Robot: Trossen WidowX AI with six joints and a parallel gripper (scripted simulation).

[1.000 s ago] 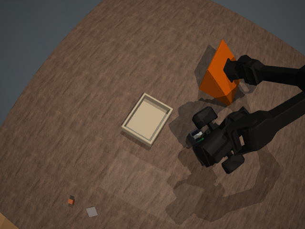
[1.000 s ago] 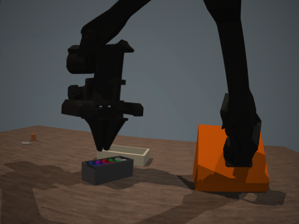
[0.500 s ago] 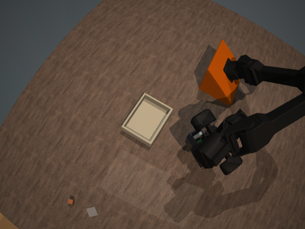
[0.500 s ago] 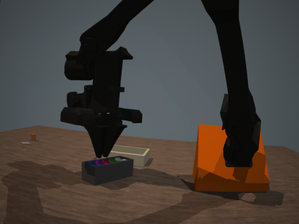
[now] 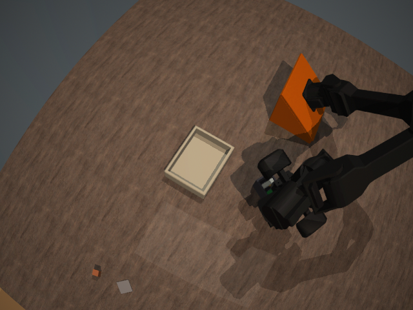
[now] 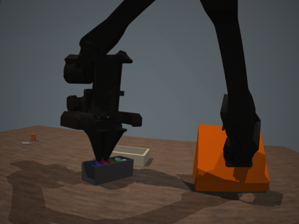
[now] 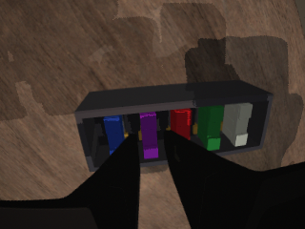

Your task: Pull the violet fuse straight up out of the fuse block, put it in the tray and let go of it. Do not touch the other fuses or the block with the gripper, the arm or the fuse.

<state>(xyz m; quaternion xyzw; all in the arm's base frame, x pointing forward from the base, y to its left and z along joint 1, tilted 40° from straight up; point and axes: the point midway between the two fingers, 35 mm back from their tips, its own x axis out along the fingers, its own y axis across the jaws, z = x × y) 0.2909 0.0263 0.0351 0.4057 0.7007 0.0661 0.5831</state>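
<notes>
The tray is 10 mm behind my gripper tip, 210 mm to the right of it and 40 mm below it. Also, from my gripper tip: orange cube: 350 mm ahead, 280 mm to the right, 30 mm below; then violet fuse: 20 mm below.
</notes>
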